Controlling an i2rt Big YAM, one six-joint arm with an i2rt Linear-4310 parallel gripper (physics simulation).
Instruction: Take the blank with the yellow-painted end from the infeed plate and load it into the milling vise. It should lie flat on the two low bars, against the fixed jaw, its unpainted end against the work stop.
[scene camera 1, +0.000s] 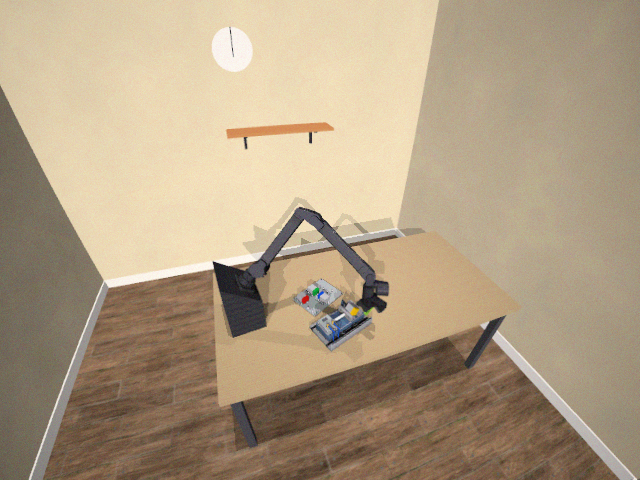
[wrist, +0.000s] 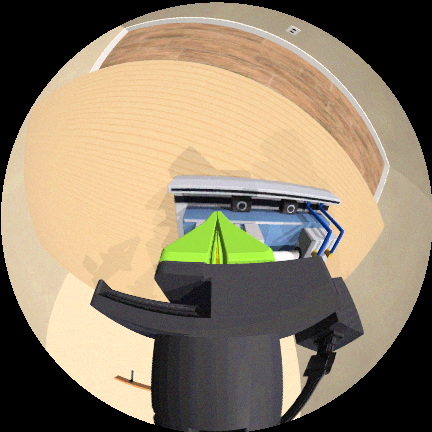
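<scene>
The blank with the yellow-painted end (scene camera 1: 354, 311) sits in the far right part of the milling vise (scene camera 1: 345, 325) (wrist: 285, 218), its yellow end towards the vise's front rail. Its exact seating on the bars, against the fixed jaw and the work stop is too small to tell in the scene view. In the wrist view the fingers hide it, apart from a thin orange-yellow sliver between them. My gripper (scene camera 1: 367, 312) (wrist: 216, 217) is shut and empty, its green fingertips together, near the vise's right end beside the blank. The infeed plate (scene camera 1: 314, 308) lies behind the vise.
Red-ended (scene camera 1: 305, 299), green-ended (scene camera 1: 315, 292) and blue-ended (scene camera 1: 321, 295) blanks stand on the infeed plate. Two blue bent tubes (wrist: 341, 232) rise at the vise's other end, near a white rod (wrist: 286, 255). A raised grey rail (wrist: 255, 186) runs along the vise's front.
</scene>
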